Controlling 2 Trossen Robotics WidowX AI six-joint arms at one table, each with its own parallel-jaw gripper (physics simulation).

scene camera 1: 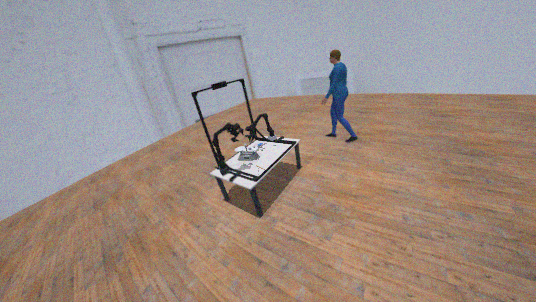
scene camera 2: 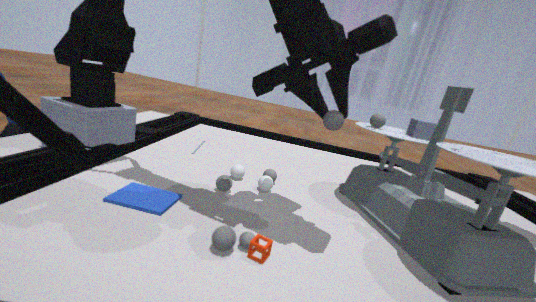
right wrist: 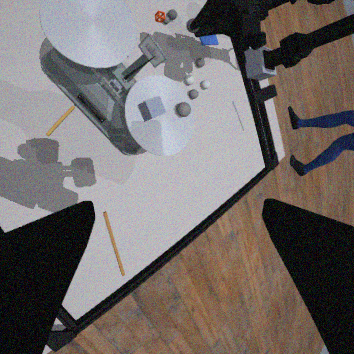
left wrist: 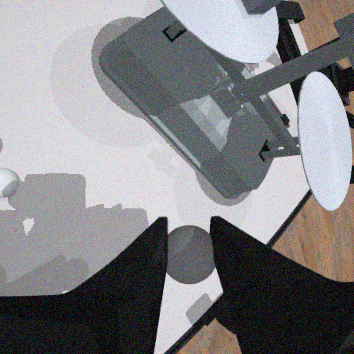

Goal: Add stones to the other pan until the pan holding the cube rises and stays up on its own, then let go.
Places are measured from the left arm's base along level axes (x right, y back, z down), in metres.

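Pixels of known places: left gripper, between the fingertips: (scene camera 1: pixel 250 142) (scene camera 2: pixel 337 120) (right wrist: pixel 192 31) (left wrist: pixel 188 224); right gripper, between the fingertips: (scene camera 1: pixel 241 138) (right wrist: pixel 179 208); left arm's base, origin of its link: (scene camera 1: pixel 272 135) (scene camera 2: pixel 92 102) (right wrist: pixel 268 59); right arm's base, origin of its link: (scene camera 1: pixel 222 167) (left wrist: pixel 340 81).
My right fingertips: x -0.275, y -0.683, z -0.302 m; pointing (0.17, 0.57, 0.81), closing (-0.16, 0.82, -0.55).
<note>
For each thing: its middle in the pictures, then the offset to it from my right fingertips.
- balance scale, middle of its body: (left wrist: pixel 258 80) (scene camera 2: pixel 433 164) (right wrist: pixel 123 78) (scene camera 1: pixel 246 150) dz +0.273, dx +0.161, dy +0.105 m
- blue-grey cube, middle of its body: (right wrist: pixel 151 108) (scene camera 2: pixel 420 129) dz +0.230, dx +0.093, dy +0.128 m
- orange wire cube, middle of its body: (scene camera 2: pixel 260 248) (right wrist: pixel 159 16) dz +0.379, dx +0.379, dy +0.288 m
- blue plate, middle of its body: (scene camera 2: pixel 145 197) (right wrist: pixel 207 35) dz +0.387, dx +0.360, dy +0.473 m
My left gripper (scene camera 2: pixel 334 114) (left wrist: pixel 188 224) is shut on a grey stone (left wrist: pixel 190 257) and holds it above the table beside the balance scale (scene camera 2: pixel 380 197) (left wrist: pixel 185 145) (right wrist: pixel 85 95). The blue-grey cube (scene camera 2: pixel 422 128) (right wrist: pixel 154 108) sits on one pan (left wrist: pixel 225 30) (right wrist: pixel 167 142), with a grey stone (scene camera 2: pixel 377 120) (right wrist: pixel 183 109) near that pan's rim. The other pan (scene camera 2: pixel 492 157) (left wrist: pixel 325 145) (right wrist: pixel 90 30) shows no stone on it and looks higher in the right wrist view. My right gripper (right wrist: pixel 179 208) is open and empty, high above the table.
White stones (scene camera 2: pixel 237 172) (scene camera 2: pixel 265 183) and grey stones (scene camera 2: pixel 223 183) (scene camera 2: pixel 223 238) lie on the table. An orange wire cube (scene camera 2: pixel 260 249) (right wrist: pixel 160 16) touches or nearly touches a small stone. A blue plate (scene camera 2: pixel 142 199) lies at left in scene camera 2. Wooden sticks (right wrist: pixel 114 243) (right wrist: pixel 60 120) lie by the scale.
</note>
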